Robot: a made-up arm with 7 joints. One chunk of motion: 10 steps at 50 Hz.
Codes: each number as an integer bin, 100 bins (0 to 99) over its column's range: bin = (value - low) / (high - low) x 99, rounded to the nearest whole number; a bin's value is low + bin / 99 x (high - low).
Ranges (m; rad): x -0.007..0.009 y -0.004..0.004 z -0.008..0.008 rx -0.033..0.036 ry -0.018..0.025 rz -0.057..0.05
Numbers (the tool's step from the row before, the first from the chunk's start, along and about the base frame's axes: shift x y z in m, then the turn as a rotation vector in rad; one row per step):
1: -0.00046 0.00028 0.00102 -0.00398 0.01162 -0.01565
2: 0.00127 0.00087 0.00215 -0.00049 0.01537 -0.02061
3: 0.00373 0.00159 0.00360 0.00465 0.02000 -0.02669
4: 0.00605 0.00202 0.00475 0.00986 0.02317 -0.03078
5: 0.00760 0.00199 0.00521 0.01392 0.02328 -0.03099
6: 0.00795 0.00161 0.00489 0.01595 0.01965 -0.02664
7: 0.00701 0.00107 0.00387 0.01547 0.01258 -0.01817
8: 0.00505 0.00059 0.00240 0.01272 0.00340 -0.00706
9: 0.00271 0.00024 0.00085 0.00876 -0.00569 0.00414
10: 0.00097 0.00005 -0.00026 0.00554 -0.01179 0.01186
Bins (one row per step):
1: 40 53 56 42 68 38
2: 51 60 63 47 77 34
3: 66 69 72 54 87 28
4: 81 74 79 61 95 24
5: 90 74 82 67 95 24
6: 93 69 80 70 87 28
7: 87 63 73 70 70 36
8: 75 57 64 66 49 46
9: 60 52 55 60 28 57
10: 49 50 48 55 14 64

